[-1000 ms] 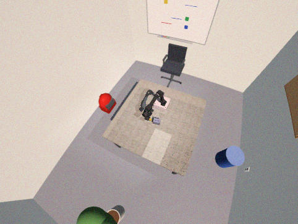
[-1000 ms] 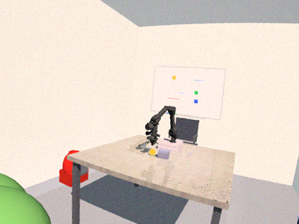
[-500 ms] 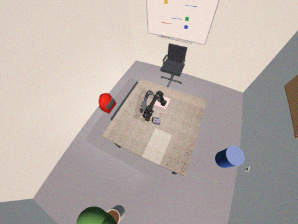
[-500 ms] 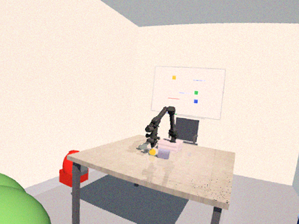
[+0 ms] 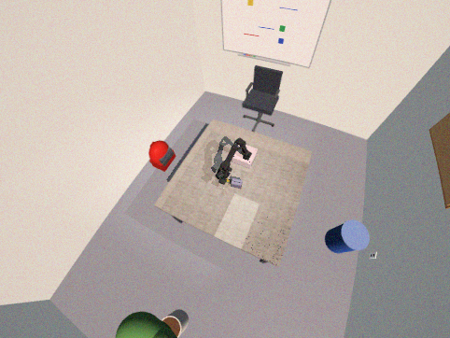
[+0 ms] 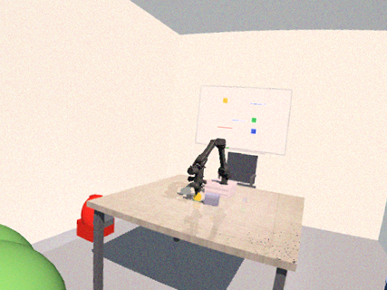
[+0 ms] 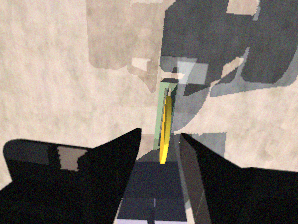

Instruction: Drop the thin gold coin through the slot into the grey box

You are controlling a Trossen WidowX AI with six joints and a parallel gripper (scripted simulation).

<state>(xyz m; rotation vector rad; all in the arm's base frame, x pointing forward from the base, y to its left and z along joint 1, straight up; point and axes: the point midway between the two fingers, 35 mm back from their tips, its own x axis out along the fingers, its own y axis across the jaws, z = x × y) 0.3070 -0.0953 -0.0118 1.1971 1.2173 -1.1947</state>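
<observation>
The gold coin lies 20 mm below my gripper tip.
</observation>
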